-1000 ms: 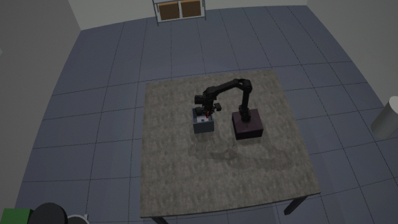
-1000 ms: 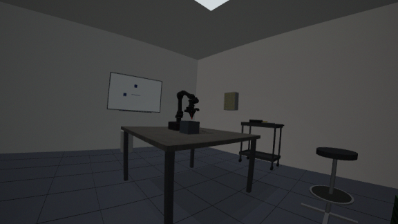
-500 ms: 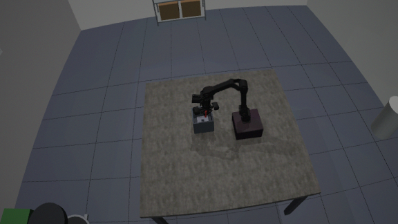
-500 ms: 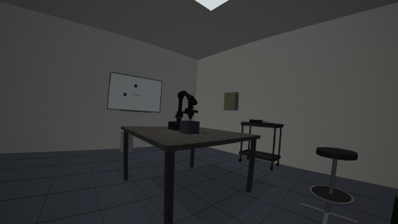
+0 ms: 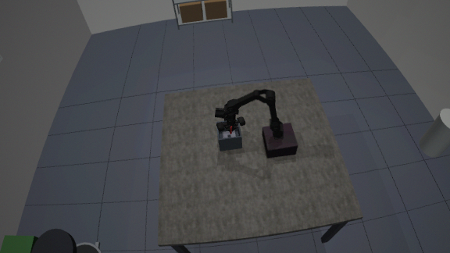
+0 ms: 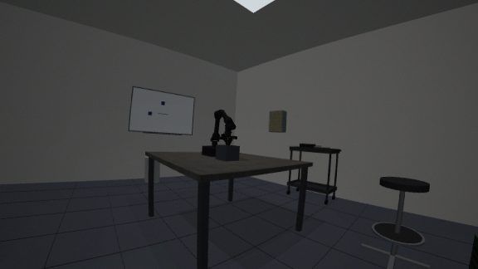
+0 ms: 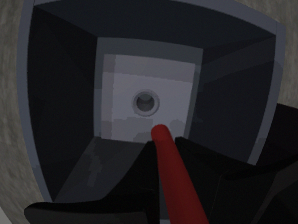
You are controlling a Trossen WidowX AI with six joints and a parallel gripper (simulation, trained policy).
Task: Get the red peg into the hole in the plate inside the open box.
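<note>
The light plate lies 8 cm below my gripper tip, 1 cm to the right of it and 1 cm ahead of it. From my gripper tip the other things lie so: red peg 2 cm above.
</note>
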